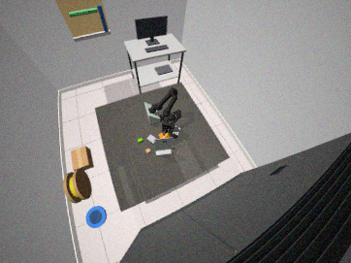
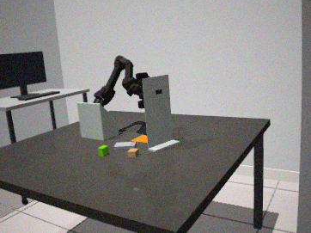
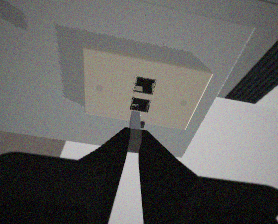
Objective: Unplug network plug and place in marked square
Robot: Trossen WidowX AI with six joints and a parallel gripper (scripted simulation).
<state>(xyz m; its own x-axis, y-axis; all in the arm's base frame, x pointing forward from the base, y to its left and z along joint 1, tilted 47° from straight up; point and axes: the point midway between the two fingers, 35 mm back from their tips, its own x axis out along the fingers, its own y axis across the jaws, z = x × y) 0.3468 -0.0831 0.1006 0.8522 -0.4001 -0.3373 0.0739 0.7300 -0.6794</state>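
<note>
The orange marked square lies 270 mm below my gripper tip, 90 mm behind it and 60 mm to the left of it. Round my gripper tip: upright panel 110 mm below, 70 mm ahead, 20 mm to the right; then grey network plug 10 mm ahead.
</note>
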